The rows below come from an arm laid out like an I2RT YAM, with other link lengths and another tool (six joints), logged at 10 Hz.
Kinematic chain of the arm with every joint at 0, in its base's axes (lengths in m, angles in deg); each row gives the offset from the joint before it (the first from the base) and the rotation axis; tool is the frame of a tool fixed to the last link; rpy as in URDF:
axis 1: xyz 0 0 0.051 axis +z
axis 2: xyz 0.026 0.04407 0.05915 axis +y
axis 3: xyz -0.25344 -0.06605 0 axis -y
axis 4: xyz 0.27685 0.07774 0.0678 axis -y
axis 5: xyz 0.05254 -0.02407 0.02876 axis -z
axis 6: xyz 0.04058 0 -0.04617 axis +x
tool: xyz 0.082 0.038 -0.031 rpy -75.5 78.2 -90
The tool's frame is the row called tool.
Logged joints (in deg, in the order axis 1, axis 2, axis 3, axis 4, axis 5, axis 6), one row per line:
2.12 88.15 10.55 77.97 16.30 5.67
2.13 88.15 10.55 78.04 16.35 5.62
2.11 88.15 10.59 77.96 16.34 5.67
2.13 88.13 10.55 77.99 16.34 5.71
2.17 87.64 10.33 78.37 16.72 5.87
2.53 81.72 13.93 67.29 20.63 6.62
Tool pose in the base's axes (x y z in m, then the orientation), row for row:
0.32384 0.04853 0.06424 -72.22 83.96 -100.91
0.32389 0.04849 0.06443 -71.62 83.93 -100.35
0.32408 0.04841 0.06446 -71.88 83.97 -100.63
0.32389 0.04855 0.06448 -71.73 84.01 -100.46
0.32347 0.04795 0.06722 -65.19 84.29 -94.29
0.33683 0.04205 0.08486 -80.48 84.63 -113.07
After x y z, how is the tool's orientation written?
As angles about the fixed x, y, z axes (roll, pitch, yaw), in degrees.
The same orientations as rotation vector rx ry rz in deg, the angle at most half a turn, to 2 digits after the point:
17.68 87.49 -27.22
17.68 87.42 -27.27
17.73 87.45 -27.25
17.75 87.44 -27.21
18.29 86.79 -27.17
21.31 87.91 -29.79

